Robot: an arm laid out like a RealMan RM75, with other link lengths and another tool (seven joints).
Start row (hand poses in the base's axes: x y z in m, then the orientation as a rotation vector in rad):
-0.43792 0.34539 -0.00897 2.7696 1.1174 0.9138
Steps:
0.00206 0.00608 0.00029 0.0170 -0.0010 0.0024
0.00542 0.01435 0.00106 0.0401 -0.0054 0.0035
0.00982 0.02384 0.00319 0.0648 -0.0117 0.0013
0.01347 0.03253 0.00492 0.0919 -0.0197 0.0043
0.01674 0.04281 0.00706 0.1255 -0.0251 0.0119
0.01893 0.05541 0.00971 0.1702 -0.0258 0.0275
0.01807 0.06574 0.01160 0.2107 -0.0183 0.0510
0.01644 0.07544 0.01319 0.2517 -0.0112 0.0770
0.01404 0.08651 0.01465 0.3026 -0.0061 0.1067
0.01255 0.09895 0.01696 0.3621 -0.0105 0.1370
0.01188 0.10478 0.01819 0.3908 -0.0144 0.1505
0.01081 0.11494 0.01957 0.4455 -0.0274 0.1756
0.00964 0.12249 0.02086 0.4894 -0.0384 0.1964
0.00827 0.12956 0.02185 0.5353 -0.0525 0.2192
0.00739 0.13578 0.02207 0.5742 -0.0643 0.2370
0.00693 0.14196 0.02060 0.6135 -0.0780 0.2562
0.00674 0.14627 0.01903 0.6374 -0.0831 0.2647
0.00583 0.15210 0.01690 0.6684 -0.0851 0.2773
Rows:
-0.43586 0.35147 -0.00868 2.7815 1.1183 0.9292
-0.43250 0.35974 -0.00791 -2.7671 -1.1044 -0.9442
-0.42810 0.36923 -0.00578 -2.7484 -1.0831 -0.9606
-0.42445 0.37792 -0.00405 -2.7231 -1.0668 -0.9795
-0.42118 0.38820 -0.00191 -2.6894 -1.0511 -0.9953
-0.41899 0.40080 0.00074 -2.6411 -1.0366 -1.0059
-0.41985 0.41113 0.00263 -2.5916 -1.0339 -1.0024
-0.42148 0.42083 0.00422 -2.5398 -1.0335 -0.9992
-0.42388 0.43190 0.00568 -2.4770 -1.0296 -0.9999
-0.42537 0.44434 0.00799 -2.4055 -1.0201 -1.0144
-0.42604 0.45017 0.00922 -2.3716 -1.0142 -1.0233
-0.42711 0.46033 0.01060 -2.3064 -1.0023 -1.0469
-0.42828 0.46788 0.01189 -2.2535 -0.9932 -1.0653
-0.42965 0.47495 0.01288 -2.1968 -0.9846 -1.0869
-0.43053 0.48117 0.01310 -2.1498 -0.9753 -1.1042
-0.43099 0.48735 0.01163 -2.1010 -0.9672 -1.1231
-0.43118 0.49166 0.01006 -2.0745 -0.9586 -1.1305
-0.43209 0.49749 0.00793 -2.0401 -0.9488 -1.1339

